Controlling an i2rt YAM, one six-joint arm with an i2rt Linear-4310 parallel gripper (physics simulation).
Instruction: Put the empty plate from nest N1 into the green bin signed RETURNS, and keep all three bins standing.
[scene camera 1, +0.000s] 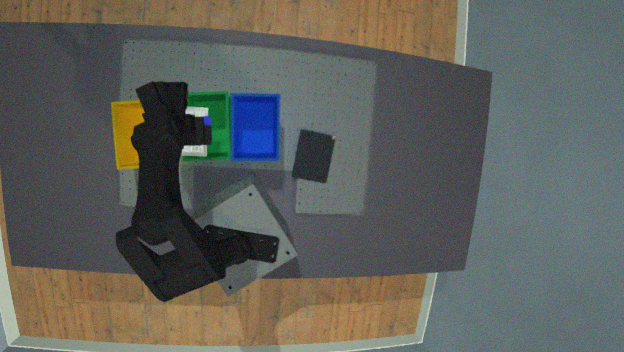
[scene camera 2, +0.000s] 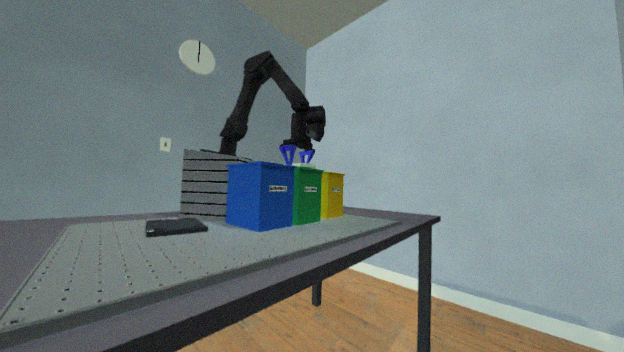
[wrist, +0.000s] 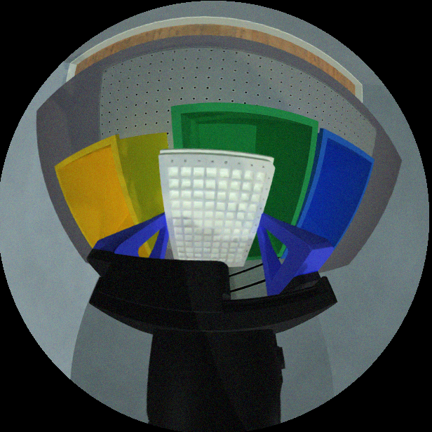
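Where they show: arm's base at its link origin: (scene camera 1: 240, 243) (scene camera 2: 226, 157).
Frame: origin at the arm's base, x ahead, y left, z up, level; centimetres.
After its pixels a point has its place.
The white welled plate (scene camera 1: 196, 151) @(x 21.6, y 15.4, z -3.8 cm) (scene camera 2: 303, 165) @(x 33.2, y 15.8, z -4.3 cm) (wrist: 215, 205) is level between the blue fingers of my gripper (scene camera 1: 196, 131) @(x 26.7, y 17.8, z -4.7 cm) (scene camera 2: 297, 162) @(x 26.7, y 17.8, z -4.7 cm) (wrist: 212, 216), which is shut on its two sides. The plate is at about rim height at the green bin (scene camera 1: 228, 127) @(x 29.2, y 8.4, z -5.5 cm) (scene camera 2: 306, 207) @(x 37.1, y 14.6, z -18.2 cm) (wrist: 245, 109). In the wrist view it covers the bin's left rim; whether it touches is unclear. The blue bin (scene camera 1: 255, 142) @(x 25.9, y 0.6, z -23.2 cm) (scene camera 2: 260, 200) @(x 40.0, y -2.8, z -15.5 cm) (wrist: 337, 190) stands close to the right. The yellow bin (scene camera 1: 127, 137) @(x 21.1, y 37.8, z -12.6 cm) (scene camera 2: 332, 200) @(x 31.9, y 31.7, z -16.6 cm) (wrist: 92, 195) stands left, slightly turned, its outer wall facing green visible. Nest N1 is not identifiable.
A dark flat box (scene camera 1: 313, 156) @(x 25.0, y -19.1, z -22.3 cm) (scene camera 2: 175, 227) @(x 30.5, y -19.8, z -22.3 cm) lies on the perforated board (scene camera 1: 340, 85) @(x 50.4, y -23.5, z -23.5 cm) (scene camera 2: 115, 260) @(x 46.9, y -28.8, z -23.5 cm) (wrist: 210, 75), right of the blue bin from above. The arm's grey base block (scene camera 1: 240, 210) @(x 8.8, y 1.4, z -0.9 cm) (scene camera 2: 205, 185) @(x 7.1, y -9.0, z -12.2 cm) stands on the bins' near side. The table edge (scene camera 2: 435, 220) @(x 51.9, y 82.4, z -25.9 cm) lies beyond the board.
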